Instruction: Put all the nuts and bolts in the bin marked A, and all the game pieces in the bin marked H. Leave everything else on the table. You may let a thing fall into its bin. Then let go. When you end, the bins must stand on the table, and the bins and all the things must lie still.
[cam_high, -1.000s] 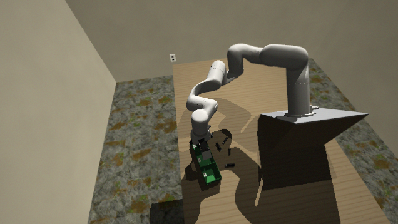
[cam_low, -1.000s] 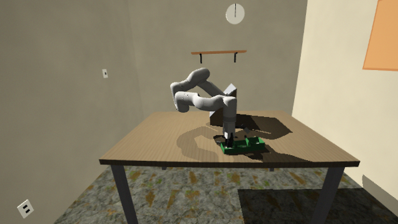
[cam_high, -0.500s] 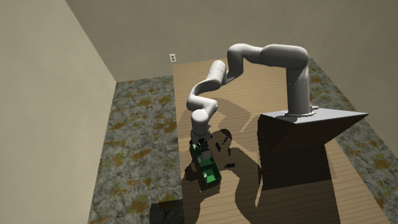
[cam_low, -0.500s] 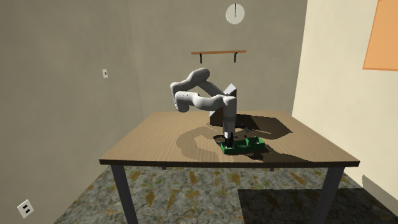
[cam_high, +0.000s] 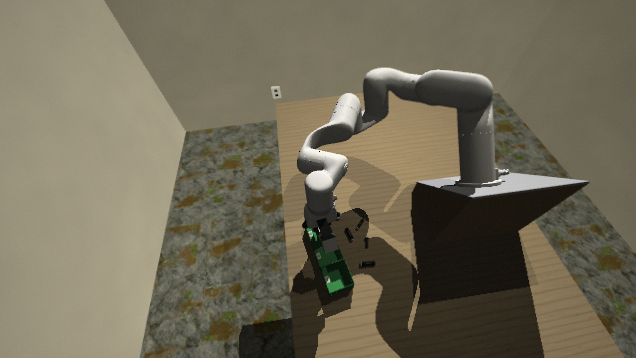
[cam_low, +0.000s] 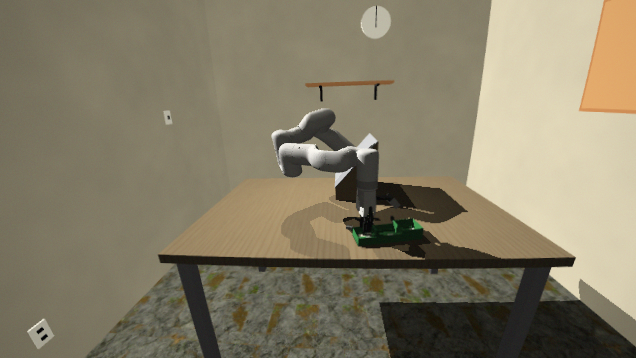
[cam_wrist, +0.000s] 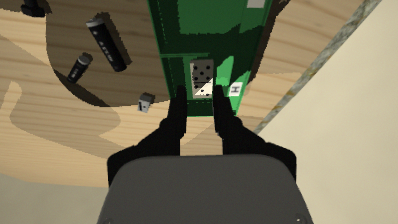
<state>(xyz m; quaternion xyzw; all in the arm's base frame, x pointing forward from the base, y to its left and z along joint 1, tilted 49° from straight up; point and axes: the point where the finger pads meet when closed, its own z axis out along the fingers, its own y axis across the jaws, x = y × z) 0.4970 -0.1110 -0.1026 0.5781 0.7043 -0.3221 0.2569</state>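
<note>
Right now my hand is 5 cm above the white game piece. From my hand the other things lie so: dark bolt 15 cm behind, 5 cm to the left, 5 cm below; then small nut 7 cm behind, 6 cm to the right, 5 cm below; then green bin 8 cm to the left, 4 cm below, 1 cm behind.
</note>
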